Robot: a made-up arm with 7 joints.
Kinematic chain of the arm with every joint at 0, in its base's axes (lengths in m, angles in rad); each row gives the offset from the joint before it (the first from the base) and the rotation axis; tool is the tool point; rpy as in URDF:
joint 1: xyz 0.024 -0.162 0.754 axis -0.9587 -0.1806 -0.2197
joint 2: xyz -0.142 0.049 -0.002 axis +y
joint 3: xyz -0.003 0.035 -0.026 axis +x
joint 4: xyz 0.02 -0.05 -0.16 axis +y
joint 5: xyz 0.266 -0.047 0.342 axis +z
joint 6: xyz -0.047 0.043 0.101 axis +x
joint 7: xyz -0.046 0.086 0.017 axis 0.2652 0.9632 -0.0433
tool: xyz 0.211 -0.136 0.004 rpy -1.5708 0 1.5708
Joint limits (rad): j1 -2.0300..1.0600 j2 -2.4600..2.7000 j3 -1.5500..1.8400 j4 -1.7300..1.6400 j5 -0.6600..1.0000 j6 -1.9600..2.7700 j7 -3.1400..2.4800
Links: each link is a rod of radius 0.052 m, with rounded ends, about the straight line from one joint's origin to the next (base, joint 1, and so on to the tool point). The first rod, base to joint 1, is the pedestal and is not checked.
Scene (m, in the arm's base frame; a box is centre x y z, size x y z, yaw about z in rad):
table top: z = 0
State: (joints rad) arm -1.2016 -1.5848 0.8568 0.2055 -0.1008 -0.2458 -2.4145
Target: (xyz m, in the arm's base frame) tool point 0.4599 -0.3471 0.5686
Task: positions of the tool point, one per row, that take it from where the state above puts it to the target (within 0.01 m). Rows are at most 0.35 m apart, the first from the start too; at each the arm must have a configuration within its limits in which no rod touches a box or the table.
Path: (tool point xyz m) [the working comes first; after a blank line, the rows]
Joints at the target: -1.6490 -0.7970 1.2677 0.8520 0.3266 0.2494 -2.0024
Straight joint move there: clear.

1: -0.1112 -0.6155 0.5848
2: 0.1969 -0.5650 0.5303
3: 0.4599 -0.3471 0.5686

